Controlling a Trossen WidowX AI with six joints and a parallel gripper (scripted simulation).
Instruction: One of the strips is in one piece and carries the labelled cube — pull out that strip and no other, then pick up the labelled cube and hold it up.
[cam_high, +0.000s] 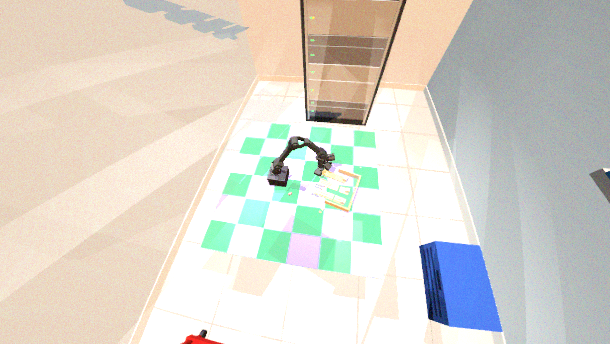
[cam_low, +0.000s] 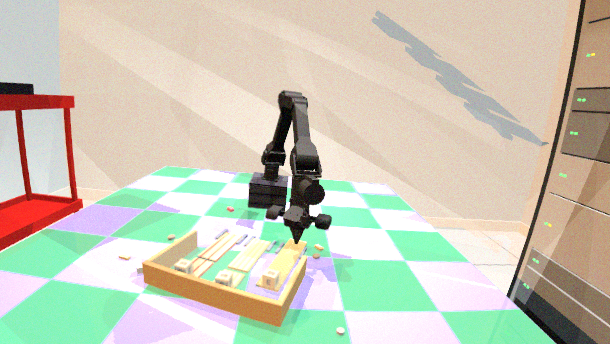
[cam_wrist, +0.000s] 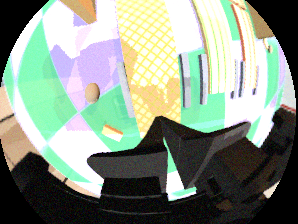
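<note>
The strip lies 10 cm ahead of my gripper tip and 2 cm to the right of it.
</note>
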